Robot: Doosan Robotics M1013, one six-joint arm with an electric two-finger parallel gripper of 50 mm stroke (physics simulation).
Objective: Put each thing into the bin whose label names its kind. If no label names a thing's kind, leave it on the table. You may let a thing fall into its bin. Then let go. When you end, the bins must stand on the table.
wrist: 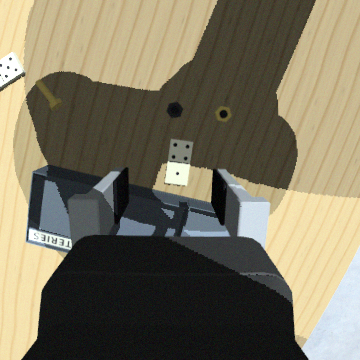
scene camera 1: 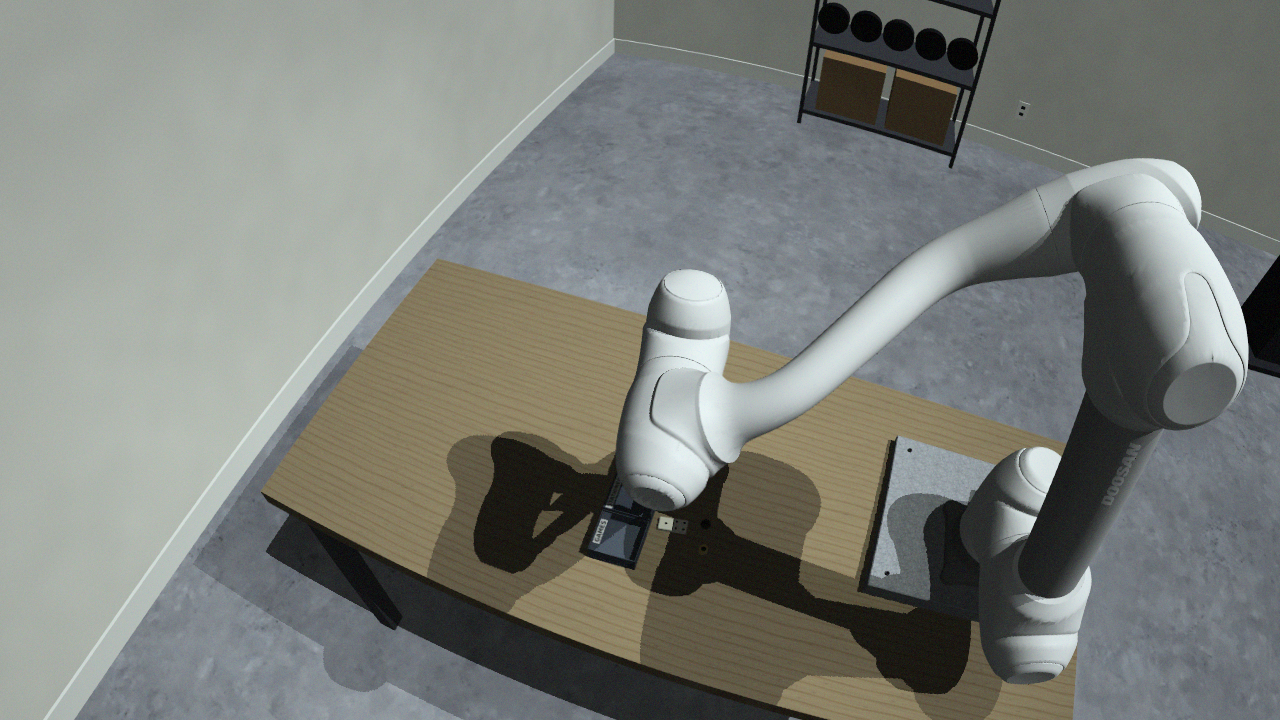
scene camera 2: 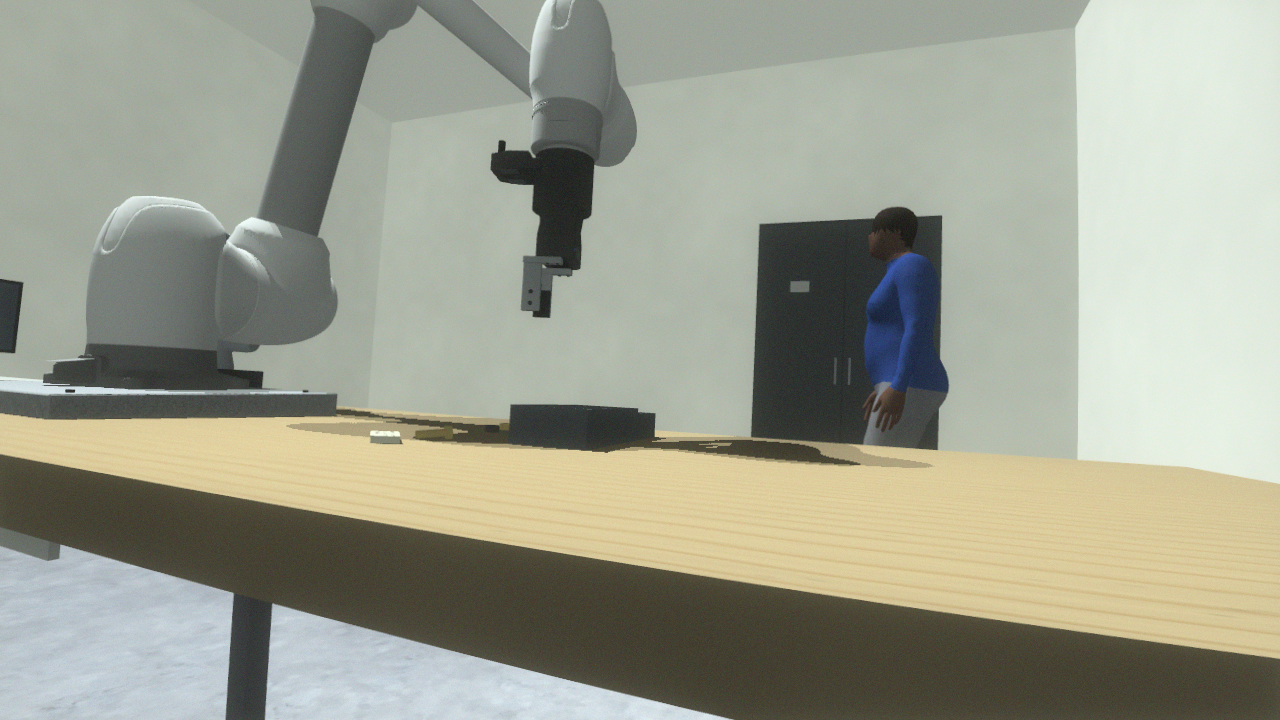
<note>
The pictures show: my gripper and a dark three-bin row.
My gripper also shows in the wrist view.
</note>
